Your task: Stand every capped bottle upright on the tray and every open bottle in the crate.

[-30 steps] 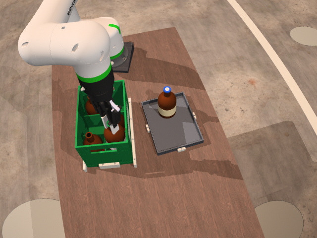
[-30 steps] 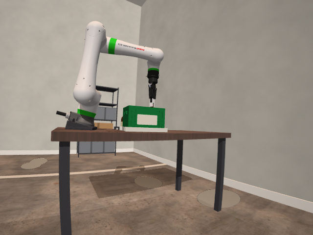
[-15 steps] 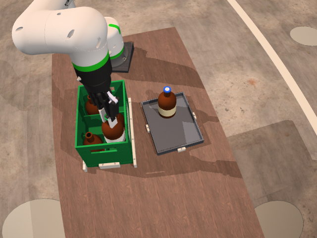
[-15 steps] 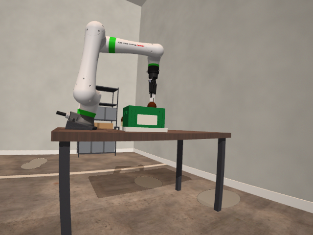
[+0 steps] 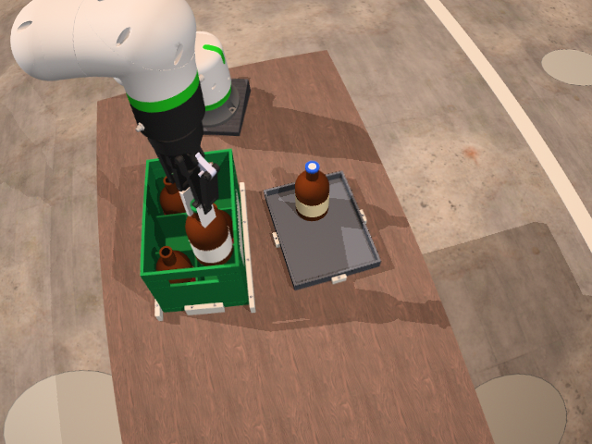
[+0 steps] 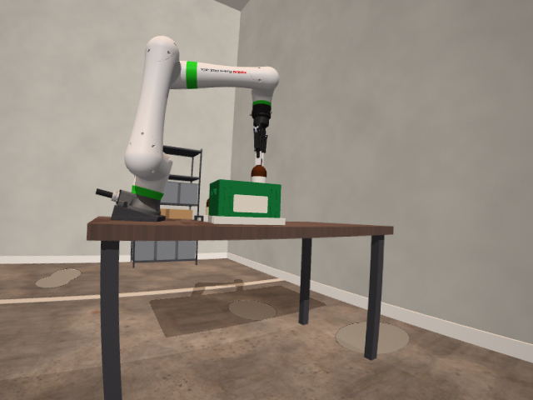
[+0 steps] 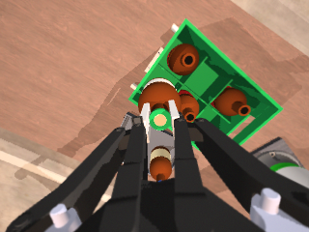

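Right now my hand is 80 mm above the capped brown bottle. Round my hand: green crate 90 mm behind, 30 mm to the right, 220 mm below; grey tray 70 mm behind, 230 mm to the left, 290 mm below.
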